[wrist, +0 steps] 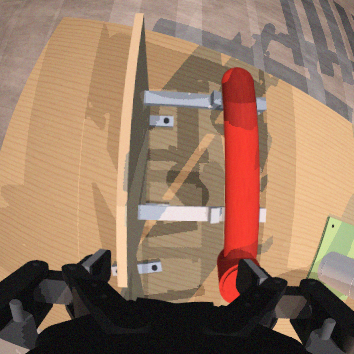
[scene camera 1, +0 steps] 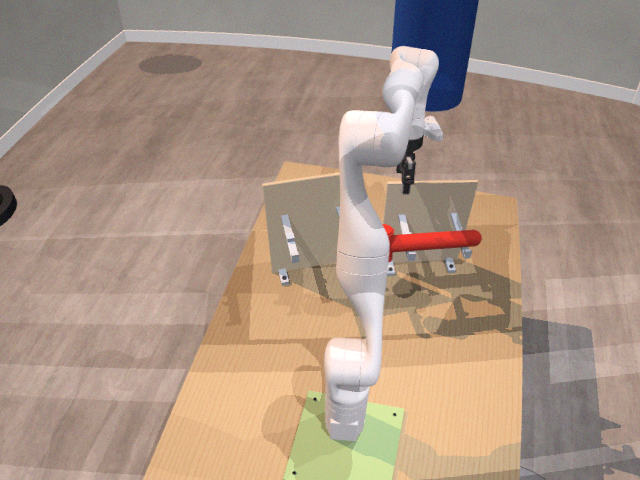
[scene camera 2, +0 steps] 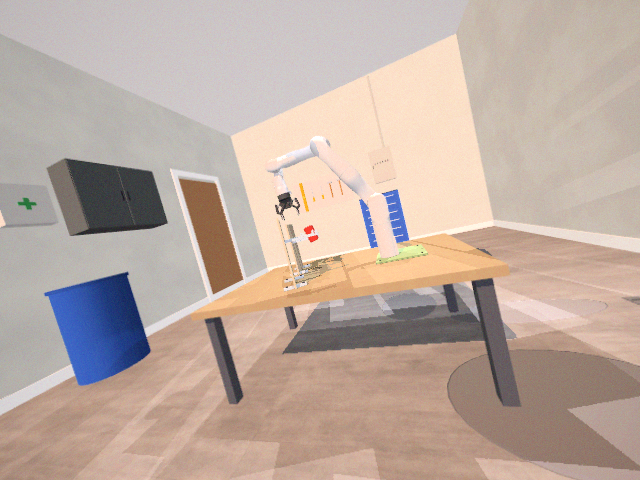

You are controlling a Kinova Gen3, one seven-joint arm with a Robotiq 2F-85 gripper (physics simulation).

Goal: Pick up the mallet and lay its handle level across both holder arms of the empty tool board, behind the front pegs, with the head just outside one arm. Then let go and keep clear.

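Pixels of known places: gripper, fingertip midpoint: (wrist: 173,269) (scene camera 1: 402,182) (scene camera 2: 291,217); arm's base at its link origin: (wrist: 328,266) (scene camera 1: 344,422) (scene camera 2: 389,255).
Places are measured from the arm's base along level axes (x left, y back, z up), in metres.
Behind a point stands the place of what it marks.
Observation:
The red mallet (scene camera 1: 434,240) @[x -0.184, y -0.404, z 0.226 m] (scene camera 2: 310,233) @[x -0.026, y -0.389, z 0.212 m] (wrist: 242,170) @[x -0.177, y -0.424, z 0.230 m] lies with its handle across both holder arms (wrist: 180,212) @[x -0.114, y -0.479, z 0.188 m] (wrist: 180,98) @[x -0.258, y -0.508, z 0.188 m] of the right-hand tool board (scene camera 1: 429,196) @[x -0.173, y -0.543, z 0.250 m] (wrist: 123,190) @[x -0.135, y -0.539, z 0.298 m]. The handle looks level. In the wrist view it lies on the side of the small raised blocks away from the board, and the arm ends show beyond it. The head is just outside the nearer arm, partly hidden by a finger and, in scene camera 1, by the robot arm. My gripper (scene camera 1: 406,189) @[x -0.092, y -0.493, z 0.329 m] (scene camera 2: 290,214) @[x -0.092, y -0.493, z 0.329 m] (wrist: 173,269) @[x -0.092, y -0.493, z 0.329 m] is open and empty, above the board and apart from the mallet.
A second tool board (scene camera 1: 305,206) @[x 0.152, y -0.485, z 0.232 m] with holder arms stands to the left, partly behind the robot arm. The robot base stands on a green plate (scene camera 1: 379,449) @[x -0.086, y 0.062, z 0.001 m] (scene camera 2: 408,254) @[x 0.078, y 0.082, z 0.000 m] (wrist: 334,242) @[x -0.071, y -0.003, z 0.000 m]. A blue barrel (scene camera 1: 434,31) (scene camera 2: 98,330) stands beyond the table (scene camera 1: 454,382) @[x -0.270, y -0.138, z -0.011 m] (scene camera 2: 413,281) @[x 0.426, y 0.027, z -0.020 m].

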